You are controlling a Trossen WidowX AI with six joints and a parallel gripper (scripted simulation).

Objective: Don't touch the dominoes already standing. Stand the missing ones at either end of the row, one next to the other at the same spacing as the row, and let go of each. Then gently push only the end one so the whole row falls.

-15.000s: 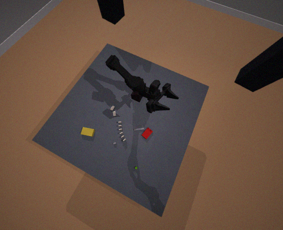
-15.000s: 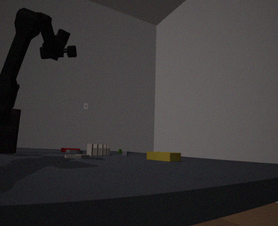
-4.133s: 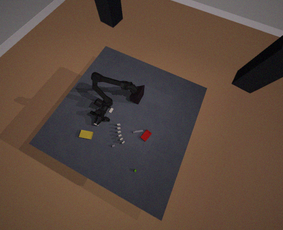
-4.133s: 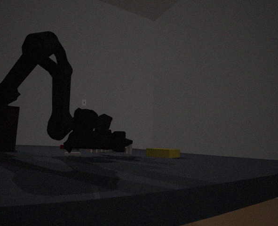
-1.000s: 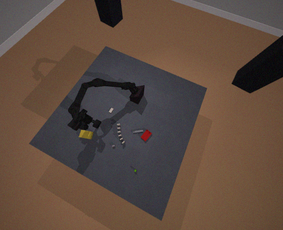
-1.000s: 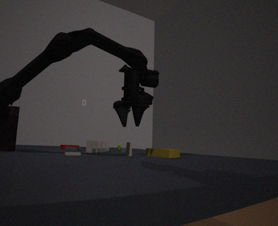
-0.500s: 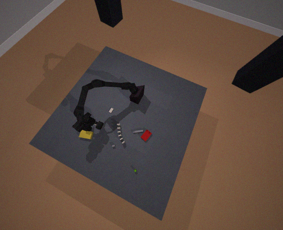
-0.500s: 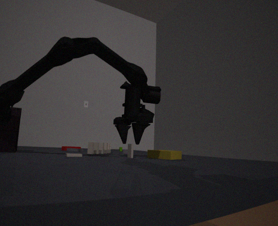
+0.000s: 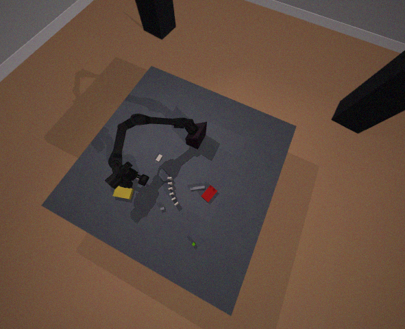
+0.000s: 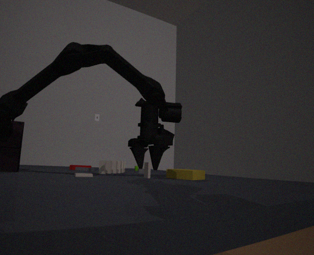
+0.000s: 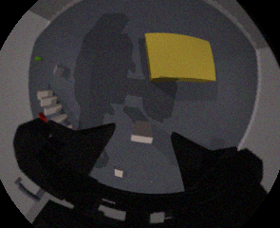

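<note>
The yellow block lies 12 cm ahead of my gripper tip, 2 cm to the right of it and 1 cm below it. From my gripper tip the other things lie so: red block: 18 cm behind, 44 cm to the left, 2 cm below; then grey bar: 17 cm behind, 36 cm to the left, 2 cm below; then small green cube: 12 cm ahead, 52 cm to the left, 1 cm below.
</note>
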